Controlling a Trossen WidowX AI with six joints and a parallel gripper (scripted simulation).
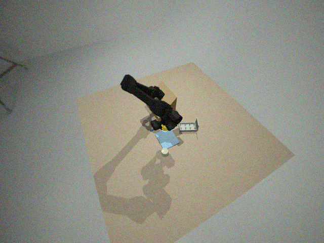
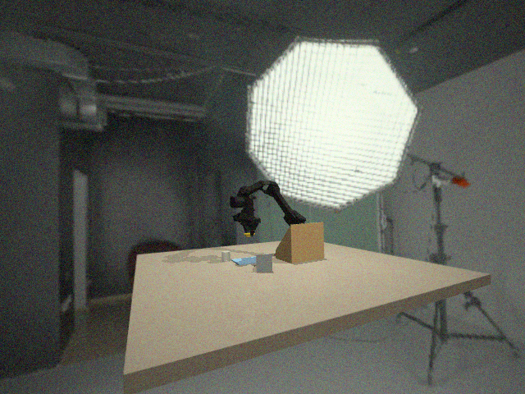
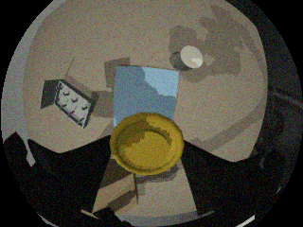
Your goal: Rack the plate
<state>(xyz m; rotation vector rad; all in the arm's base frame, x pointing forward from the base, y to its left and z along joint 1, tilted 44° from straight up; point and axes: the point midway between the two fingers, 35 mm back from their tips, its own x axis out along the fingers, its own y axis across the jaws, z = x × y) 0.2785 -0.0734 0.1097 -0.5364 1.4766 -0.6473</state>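
Right now my gripper tip is 20 cm to the right of the grey dish rack, 11 cm above it and 2 cm short of it. From my gripper tip the other things lie so: light blue mat 13 cm below, 1 cm to the left, 1 cm ahead; blue spoon 13 cm below, 11 cm behind, 2 cm to the right; plate 1 cm above.
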